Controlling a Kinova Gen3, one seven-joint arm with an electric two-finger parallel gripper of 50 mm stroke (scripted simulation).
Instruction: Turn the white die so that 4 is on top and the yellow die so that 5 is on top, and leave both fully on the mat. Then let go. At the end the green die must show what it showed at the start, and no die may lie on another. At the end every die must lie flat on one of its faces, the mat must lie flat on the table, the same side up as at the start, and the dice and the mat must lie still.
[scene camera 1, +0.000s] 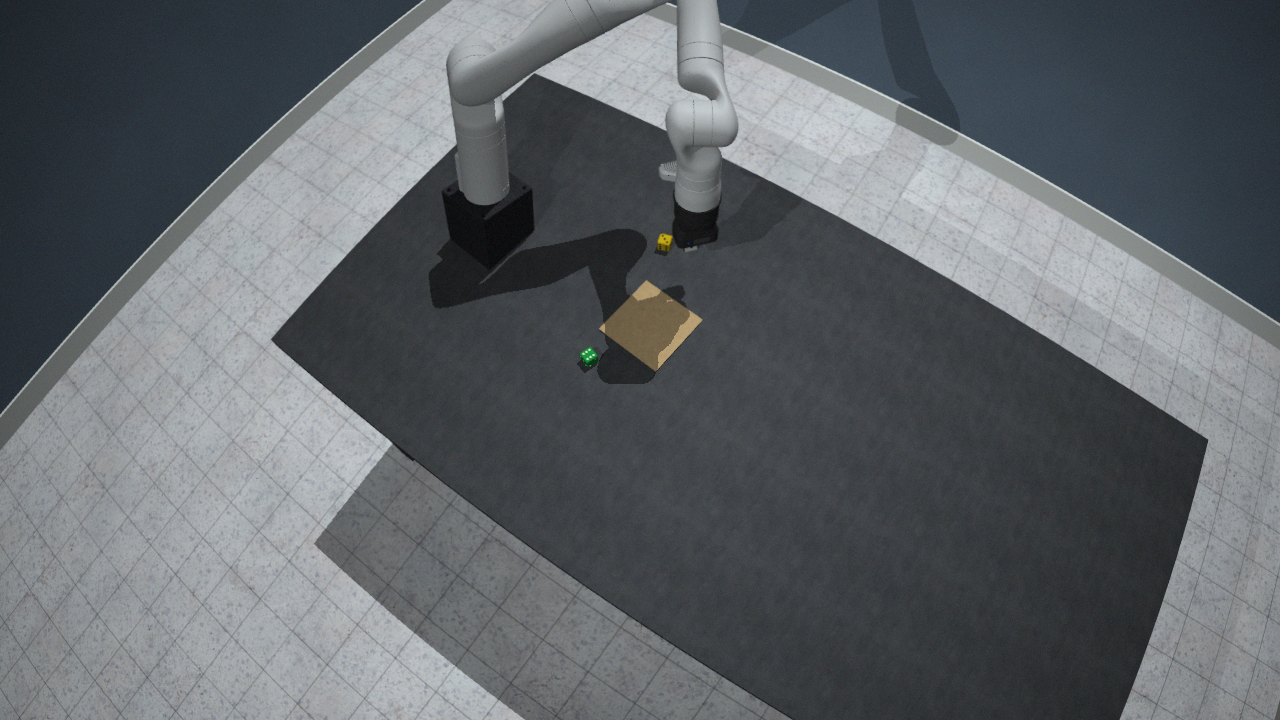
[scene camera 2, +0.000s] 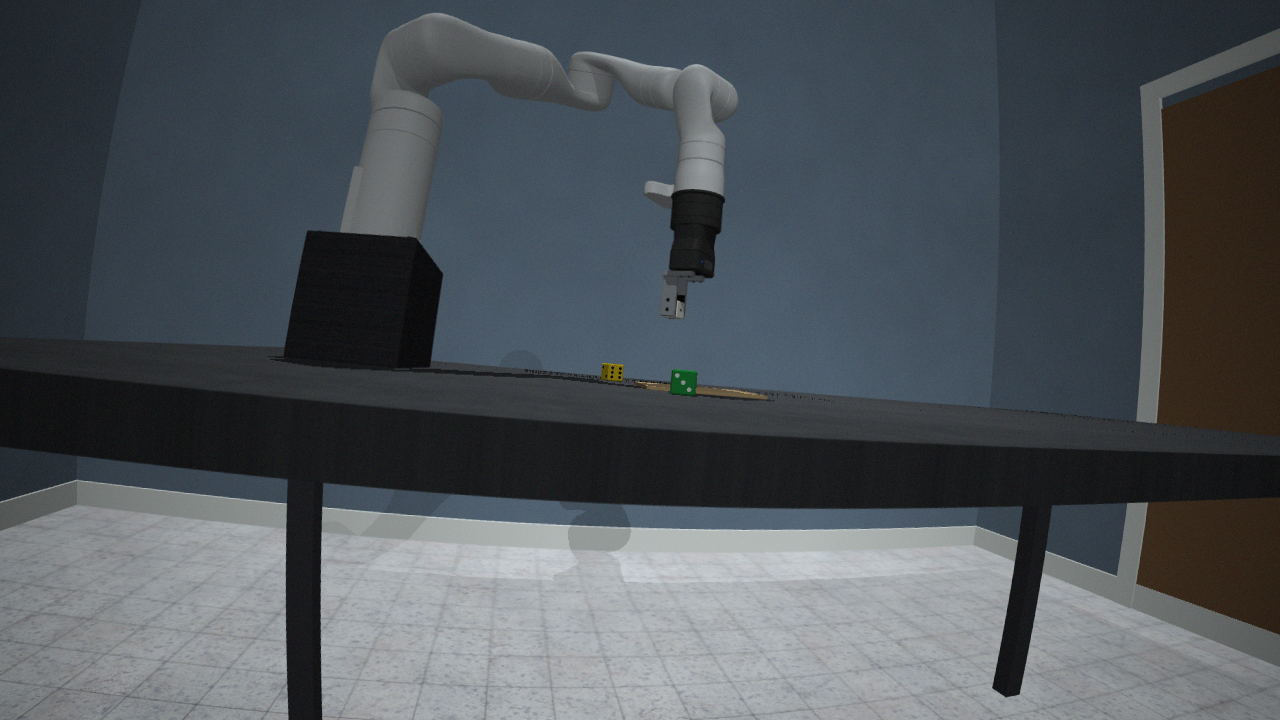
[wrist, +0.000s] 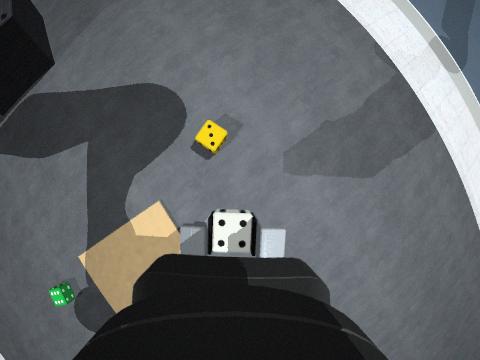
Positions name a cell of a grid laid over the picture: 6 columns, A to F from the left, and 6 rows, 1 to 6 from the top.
Labels:
my gripper: scene camera 1 D3; scene camera 2 D3; wrist C4

